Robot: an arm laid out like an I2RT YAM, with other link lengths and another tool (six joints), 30 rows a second.
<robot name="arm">
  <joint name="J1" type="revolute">
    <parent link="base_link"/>
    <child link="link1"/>
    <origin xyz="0 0 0.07" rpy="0 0 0"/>
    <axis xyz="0 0 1"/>
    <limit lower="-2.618" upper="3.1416"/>
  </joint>
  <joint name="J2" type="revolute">
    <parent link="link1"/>
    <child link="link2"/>
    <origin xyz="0.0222 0.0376 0.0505" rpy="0 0 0"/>
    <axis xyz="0 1 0"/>
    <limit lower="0" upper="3.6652"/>
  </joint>
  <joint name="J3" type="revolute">
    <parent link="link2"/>
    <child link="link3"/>
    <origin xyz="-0.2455 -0.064 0" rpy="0 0 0"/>
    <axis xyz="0 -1 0"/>
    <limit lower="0" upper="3.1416"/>
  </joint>
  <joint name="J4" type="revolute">
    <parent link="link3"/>
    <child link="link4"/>
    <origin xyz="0.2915 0.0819 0.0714" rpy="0 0 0"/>
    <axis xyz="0 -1 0"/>
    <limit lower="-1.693" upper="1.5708"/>
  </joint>
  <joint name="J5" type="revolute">
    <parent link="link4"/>
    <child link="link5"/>
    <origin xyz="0.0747 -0.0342 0.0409" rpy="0 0 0"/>
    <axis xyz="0 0 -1"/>
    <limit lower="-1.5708" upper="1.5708"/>
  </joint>
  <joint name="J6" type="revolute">
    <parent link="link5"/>
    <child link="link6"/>
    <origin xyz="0.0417 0 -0.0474" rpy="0 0 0"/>
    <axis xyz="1 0 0"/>
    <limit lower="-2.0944" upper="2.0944"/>
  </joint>
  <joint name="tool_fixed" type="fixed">
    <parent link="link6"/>
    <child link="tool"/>
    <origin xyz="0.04 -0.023 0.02" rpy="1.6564 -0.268 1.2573"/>
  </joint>
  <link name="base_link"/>
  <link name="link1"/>
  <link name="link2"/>
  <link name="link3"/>
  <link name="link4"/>
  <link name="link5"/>
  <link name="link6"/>
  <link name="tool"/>
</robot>
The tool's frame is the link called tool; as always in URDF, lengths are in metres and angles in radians.
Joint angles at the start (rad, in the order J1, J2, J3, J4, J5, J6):
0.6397 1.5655 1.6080 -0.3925 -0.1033 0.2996
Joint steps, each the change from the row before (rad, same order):
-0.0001 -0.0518 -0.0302 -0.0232 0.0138 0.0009
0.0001 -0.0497 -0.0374 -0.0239 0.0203 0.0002
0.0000 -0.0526 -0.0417 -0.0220 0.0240 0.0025
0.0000 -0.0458 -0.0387 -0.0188 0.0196 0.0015
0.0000 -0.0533 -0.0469 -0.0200 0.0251 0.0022
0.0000 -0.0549 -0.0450 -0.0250 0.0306 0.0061
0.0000 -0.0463 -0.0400 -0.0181 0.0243 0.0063
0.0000 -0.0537 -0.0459 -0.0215 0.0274 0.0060
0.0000 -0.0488 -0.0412 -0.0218 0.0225 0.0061
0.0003 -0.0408 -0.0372 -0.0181 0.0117 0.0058
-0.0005 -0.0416 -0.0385 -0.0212 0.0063 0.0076
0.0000 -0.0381 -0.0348 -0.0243 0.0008 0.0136
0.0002 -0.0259 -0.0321 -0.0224 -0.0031 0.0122
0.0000 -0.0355 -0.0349 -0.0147 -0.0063 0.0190
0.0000 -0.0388 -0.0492 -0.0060 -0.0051 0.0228
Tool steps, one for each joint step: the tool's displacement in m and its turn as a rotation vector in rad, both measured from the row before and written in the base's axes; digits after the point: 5 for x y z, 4 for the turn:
-0.01125 -0.00989 0.00564 -0.0041 -0.0010 -0.0134
-0.01046 -0.00985 0.00092 -0.0125 0.0052 -0.0190
-0.01078 -0.01055 -0.00013 -0.0118 0.0052 -0.0233
-0.00932 -0.00898 -0.00161 -0.0117 0.0059 -0.0188
-0.01060 -0.01049 -0.00299 -0.0142 0.0064 -0.0240
-0.01105 -0.01142 -0.00300 -0.0142 0.0082 -0.0305
-0.00910 -0.00930 -0.00352 -0.0102 0.0068 -0.0248
-0.01051 -0.01062 -0.00449 -0.0128 0.0070 -0.0274
-0.00961 -0.00945 -0.00475 -0.0116 0.0084 -0.0229
-0.00802 -0.00707 -0.00561 -0.0083 0.0111 -0.0127
-0.00815 -0.00698 -0.00681 -0.0072 0.0161 -0.0096
-0.00786 -0.00610 -0.00725 -0.0023 0.0224 -0.0071
-0.00550 -0.00388 -0.00948 -0.0065 0.0289 -0.0032
-0.00683 -0.00471 -0.00739 0.0085 0.0211 -0.0044
-0.00642 -0.00455 -0.01157 0.0093 0.0242 -0.0077

